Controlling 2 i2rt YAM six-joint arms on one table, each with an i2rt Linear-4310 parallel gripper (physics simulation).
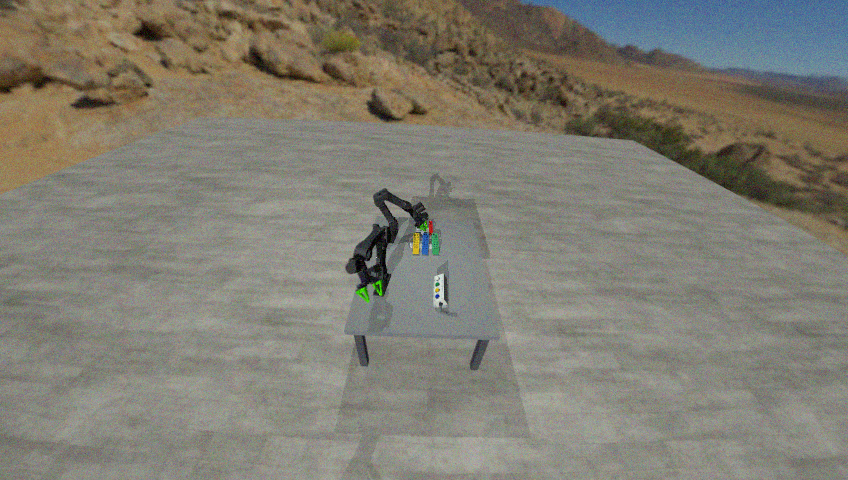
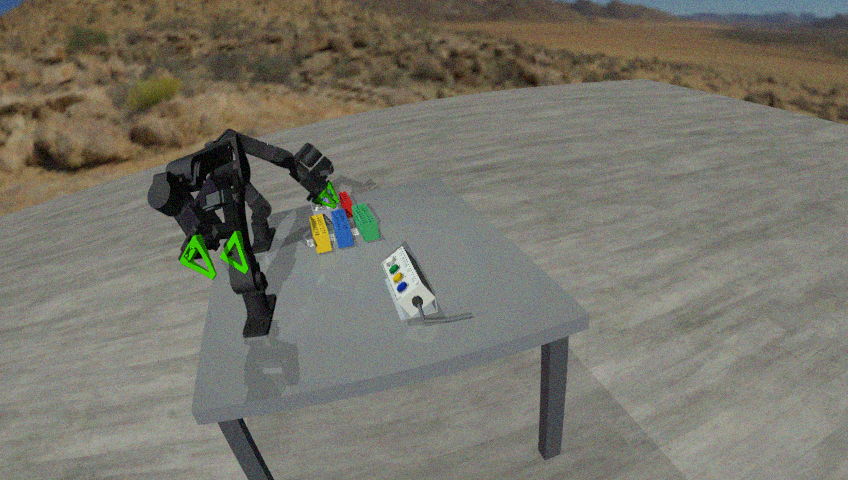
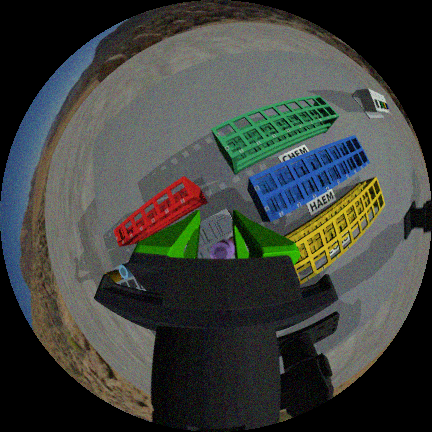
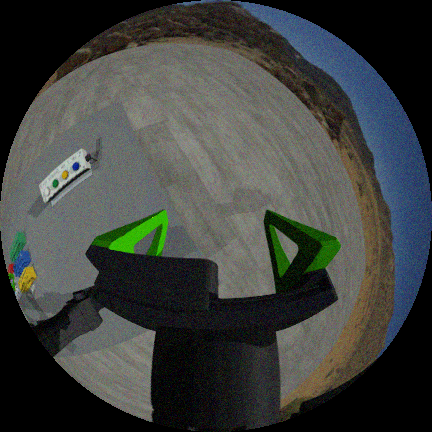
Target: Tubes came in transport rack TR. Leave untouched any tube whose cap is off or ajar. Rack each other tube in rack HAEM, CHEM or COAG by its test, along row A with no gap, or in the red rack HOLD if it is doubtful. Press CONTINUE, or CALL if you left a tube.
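Frame: origin at the left arm's base, x ahead, y left, z up, level; metres.
Where they show: left gripper, fingertip midpoint: (image 1: 426, 230) (image 2: 336, 204) (image 3: 215, 215); right gripper, fingertip midpoint: (image 1: 375, 298) (image 2: 231, 274) (image 4: 215, 214); left arm's base, link origin: (image 1: 392, 235) (image 2: 263, 241) (image 3: 294, 340); right arm's base, link origin: (image 2: 260, 316).
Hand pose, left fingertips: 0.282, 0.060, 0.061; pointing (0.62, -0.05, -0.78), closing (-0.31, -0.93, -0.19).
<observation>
Things, the pixels of their centre, and the offset from my left fingertips, as dx, dy, dz. "pt": a spot on its surface instead. Level surfaces: height alone.
- grey transport rack, surface spot: (image 3: 217, 230) pt -0.014, +0.009, -0.031
- purple-capped tube, body centre: (image 3: 228, 244) -0.030, -0.001, -0.010
- light-blue-capped tube, body centre: (image 3: 145, 262) -0.027, +0.107, -0.010
- red rack, body centre: (image 3: 156, 216) (image 2: 346, 204) +0.028, +0.084, -0.033
- green rack, body centre: (image 3: 284, 125) (image 2: 364, 221) (image 1: 435, 243) +0.090, -0.126, -0.033
- blue rack, body centre: (image 3: 319, 171) (image 2: 341, 227) (image 1: 425, 243) +0.013, -0.142, -0.033
- yellow rack, body centre: (image 3: 340, 221) (image 2: 319, 232) (image 1: 416, 243) -0.061, -0.154, -0.033
- white button box, body centre: (image 2: 406, 280) (image 4: 62, 176) (image 1: 440, 289) +0.180, -0.612, -0.019
- grey table, surface height: dz -0.061
My left gripper (image 3: 215, 215) (image 2: 326, 194) (image 1: 423, 226) is down over the grey transport rack (image 3: 217, 230), shut on a purple-capped tube (image 3: 221, 250). A light-blue-capped tube (image 3: 123, 271) shows at the left edge of the gripper body; the rest of the transport rack is hidden. The red rack (image 3: 199, 197) (image 2: 345, 203) lies just beyond the fingers. The green rack (image 3: 219, 137) (image 2: 366, 222), the blue rack (image 3: 257, 197) (image 2: 341, 228) and the yellow rack (image 3: 306, 238) (image 2: 319, 232) lie side by side, with labels CHEM and HAEM between them. My right gripper (image 4: 215, 214) (image 2: 214, 253) (image 1: 370, 290) is open and empty, off the table's left edge.
A white button box (image 2: 406, 280) (image 4: 64, 174) (image 3: 372, 102) (image 1: 438, 290) with green, yellow and blue buttons stands mid-table with a cable at its near end. The grey table (image 2: 486, 286) stands on a concrete slab in desert terrain.
</observation>
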